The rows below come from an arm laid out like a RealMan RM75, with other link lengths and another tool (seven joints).
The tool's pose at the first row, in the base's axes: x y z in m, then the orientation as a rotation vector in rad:
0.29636 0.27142 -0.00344 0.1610 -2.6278 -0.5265
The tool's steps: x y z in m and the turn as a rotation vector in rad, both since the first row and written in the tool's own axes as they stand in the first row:
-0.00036 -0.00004 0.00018 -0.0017 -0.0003 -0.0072
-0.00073 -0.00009 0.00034 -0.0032 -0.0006 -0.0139
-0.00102 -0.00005 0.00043 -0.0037 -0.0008 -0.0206
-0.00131 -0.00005 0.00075 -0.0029 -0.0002 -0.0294
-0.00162 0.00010 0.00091 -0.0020 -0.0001 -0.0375
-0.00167 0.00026 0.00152 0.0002 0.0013 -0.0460
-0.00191 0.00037 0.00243 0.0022 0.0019 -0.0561
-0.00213 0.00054 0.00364 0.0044 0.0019 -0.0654
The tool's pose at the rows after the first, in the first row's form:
0.29660 0.27152 -0.00375 0.1699 -2.6279 -0.5312
0.29686 0.27160 -0.00405 0.1782 -2.6281 -0.5355
0.29707 0.27172 -0.00423 0.1869 -2.6284 -0.5385
0.29719 0.27189 -0.00461 0.1989 -2.6284 -0.5403
0.29739 0.27214 -0.00481 0.2100 -2.6288 -0.5418
0.29715 0.27250 -0.00528 0.2222 -2.6284 -0.5414
0.29695 0.27296 -0.00608 0.2364 -2.6286 -0.5421
0.29659 0.27357 -0.00710 0.2494 -2.6294 -0.5423

